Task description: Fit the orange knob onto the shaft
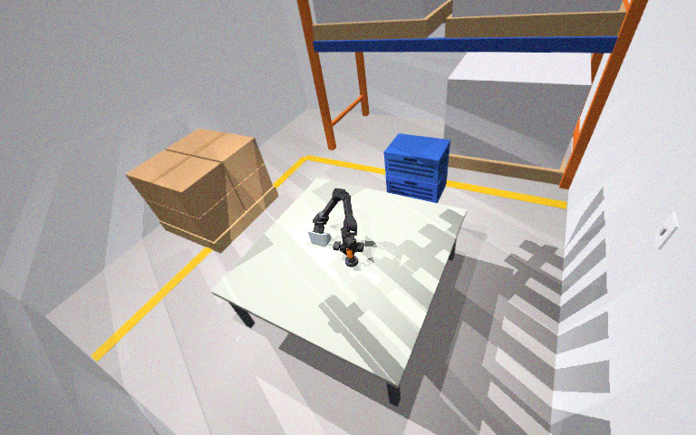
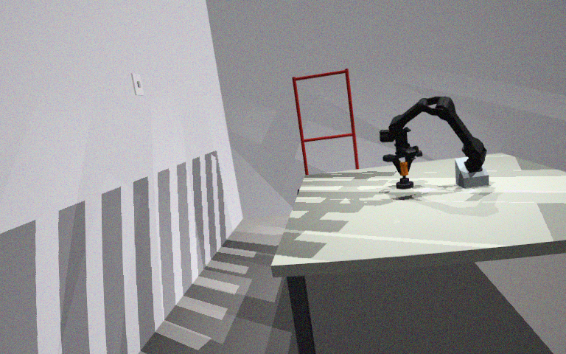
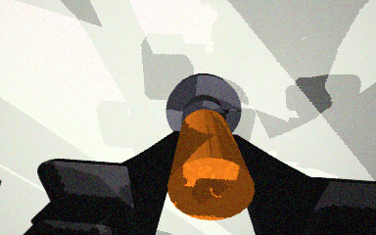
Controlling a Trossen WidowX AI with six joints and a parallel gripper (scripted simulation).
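The orange knob is 2 cm above my gripper tip. From my gripper tip the other things lie so: round pedestal 4 cm below.
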